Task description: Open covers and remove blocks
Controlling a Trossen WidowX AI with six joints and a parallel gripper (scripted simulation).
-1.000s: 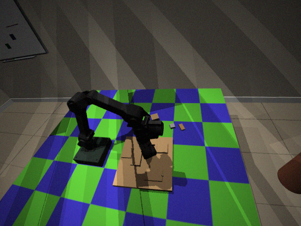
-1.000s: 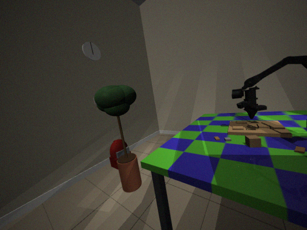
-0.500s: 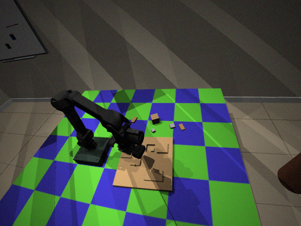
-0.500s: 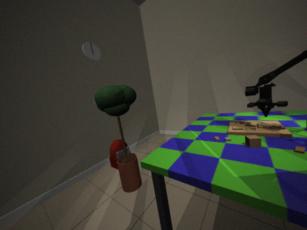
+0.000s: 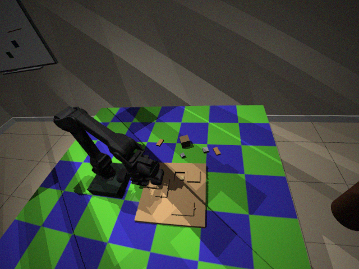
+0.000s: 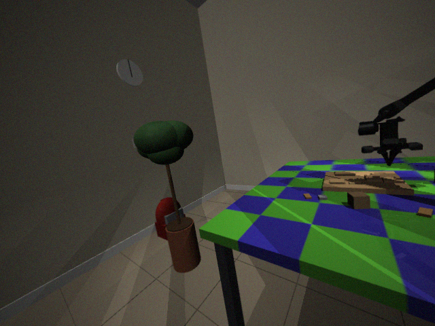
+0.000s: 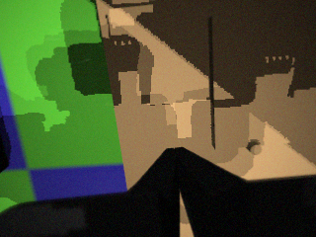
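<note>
The tan puzzle board lies 100 mm ahead of my gripper tip, 60 mm below it and 10 mm to the left of it. Round my gripper tip: brown cube 300 mm to the left, 160 mm ahead, 60 mm below; orange block 330 mm ahead, 230 mm to the left, 80 mm below.
</note>
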